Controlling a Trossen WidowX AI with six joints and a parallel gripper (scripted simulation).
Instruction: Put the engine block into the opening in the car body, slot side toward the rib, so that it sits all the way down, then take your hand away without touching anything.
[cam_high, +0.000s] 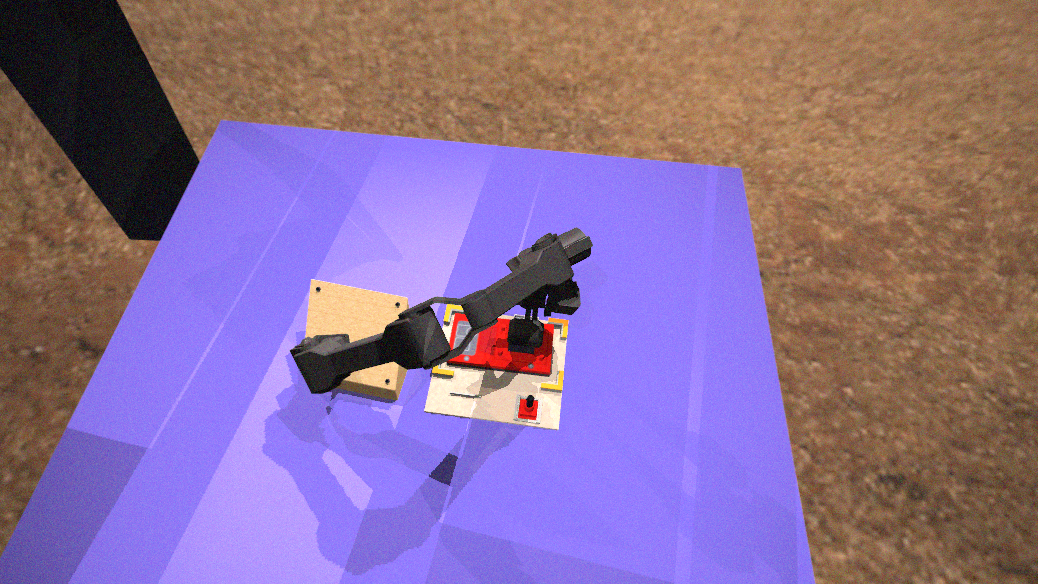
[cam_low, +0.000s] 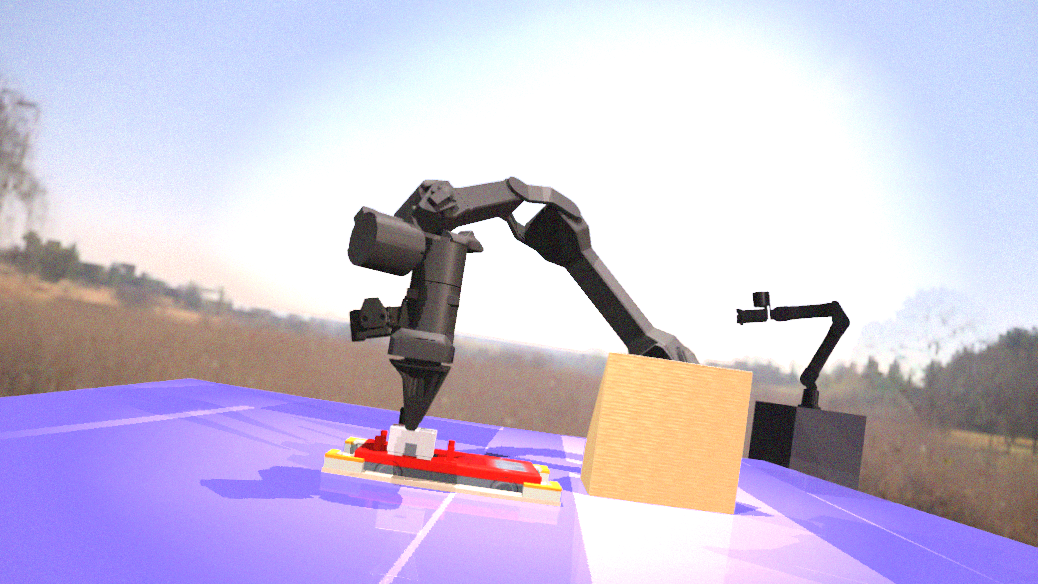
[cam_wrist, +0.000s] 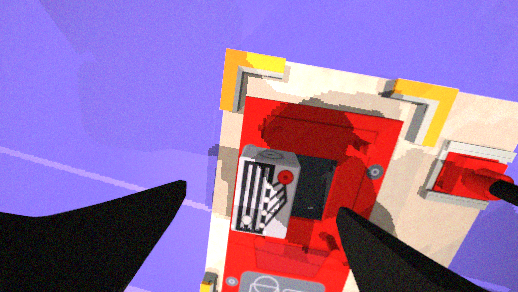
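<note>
Right now my gripper tip is 2 cm above the grey engine block. Also, from my gripper tip: black peg (16 cm to the right, 2 cm below); beige base plate (6 cm to the right, 5 cm below, 4 cm behind).
</note>
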